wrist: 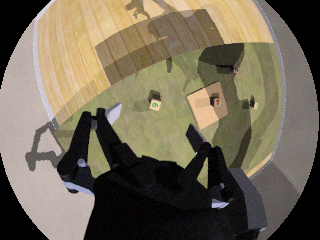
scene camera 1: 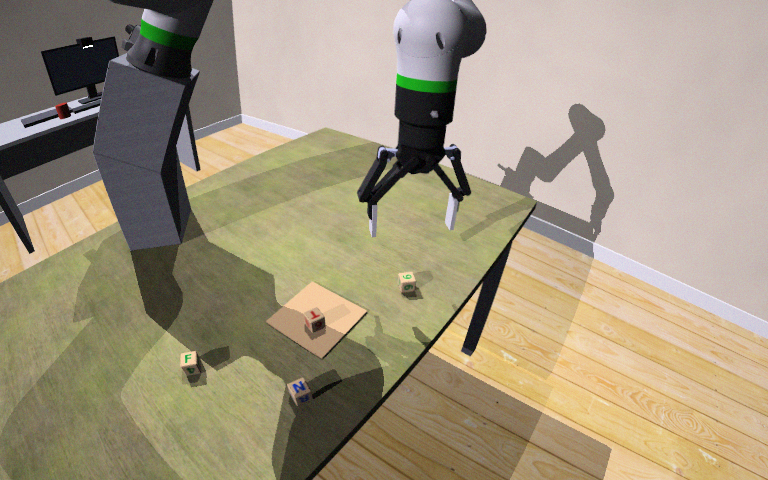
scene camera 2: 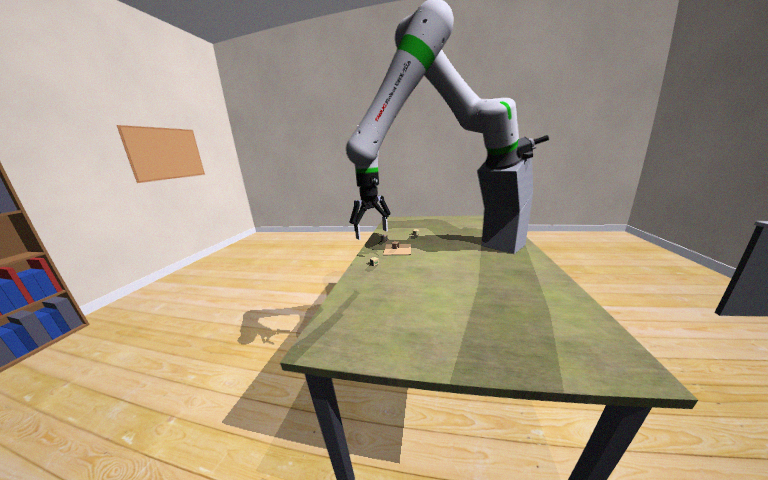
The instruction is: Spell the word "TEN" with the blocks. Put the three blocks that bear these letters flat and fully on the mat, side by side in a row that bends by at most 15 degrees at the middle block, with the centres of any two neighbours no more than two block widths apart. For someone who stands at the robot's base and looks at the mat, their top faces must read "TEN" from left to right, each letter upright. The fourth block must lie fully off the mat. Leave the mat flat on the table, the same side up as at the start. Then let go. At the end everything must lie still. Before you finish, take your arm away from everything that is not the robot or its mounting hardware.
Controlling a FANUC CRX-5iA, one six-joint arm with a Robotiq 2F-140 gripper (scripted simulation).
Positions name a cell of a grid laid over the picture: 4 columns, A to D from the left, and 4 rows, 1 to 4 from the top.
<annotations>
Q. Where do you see a mat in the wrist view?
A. C2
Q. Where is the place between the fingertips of my gripper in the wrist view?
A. B2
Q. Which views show my gripper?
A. The wrist view, scene camera 1 and scene camera 2: all of them.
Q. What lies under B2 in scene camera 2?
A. My gripper.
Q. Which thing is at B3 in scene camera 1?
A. A mat.
</annotations>
